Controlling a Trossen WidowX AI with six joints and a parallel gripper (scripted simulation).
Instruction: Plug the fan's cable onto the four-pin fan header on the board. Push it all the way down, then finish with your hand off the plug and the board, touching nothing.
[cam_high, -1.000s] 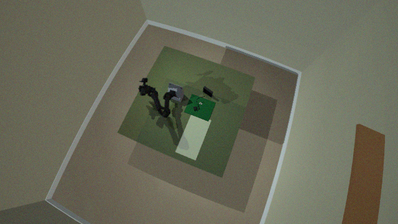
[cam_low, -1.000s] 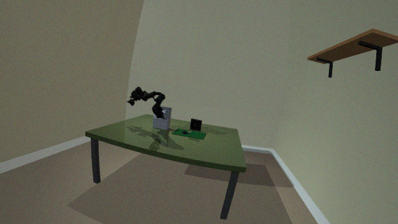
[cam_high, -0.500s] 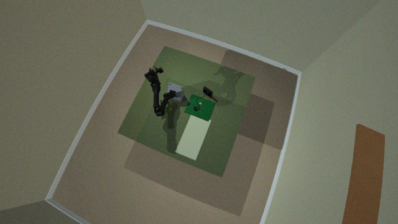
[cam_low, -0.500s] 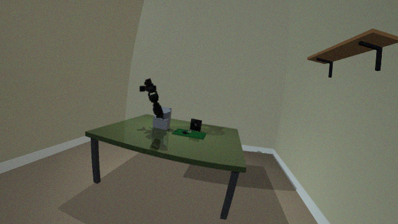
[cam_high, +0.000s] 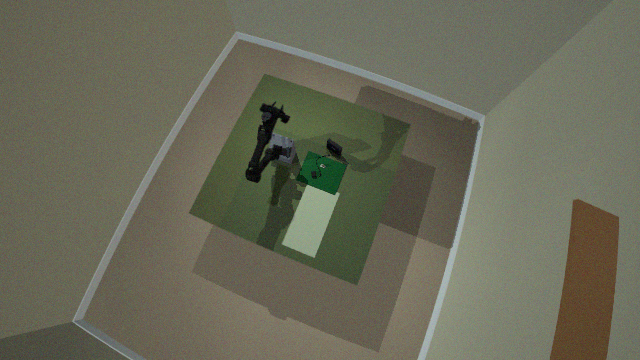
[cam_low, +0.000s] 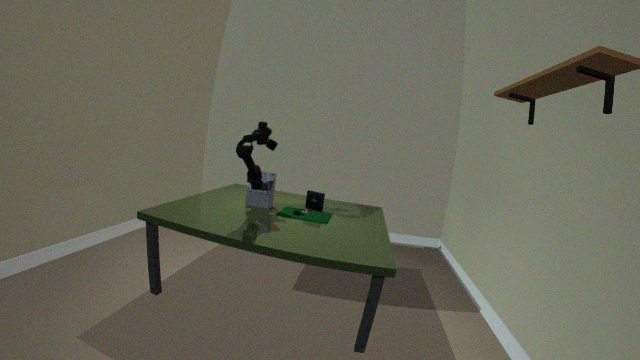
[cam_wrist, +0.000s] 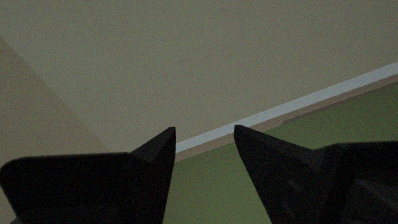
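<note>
My gripper tip is 400 mm above the dark plug, 310 mm short of it and 260 mm to the left of it. From my gripper tip the other things lie so: four-pin header 410 mm below, 350 mm ahead, 180 mm to the right; then green board 430 mm below, 360 mm ahead, 230 mm to the right; then black fan 390 mm ahead, 360 mm below, 40 mm to the right.
</note>
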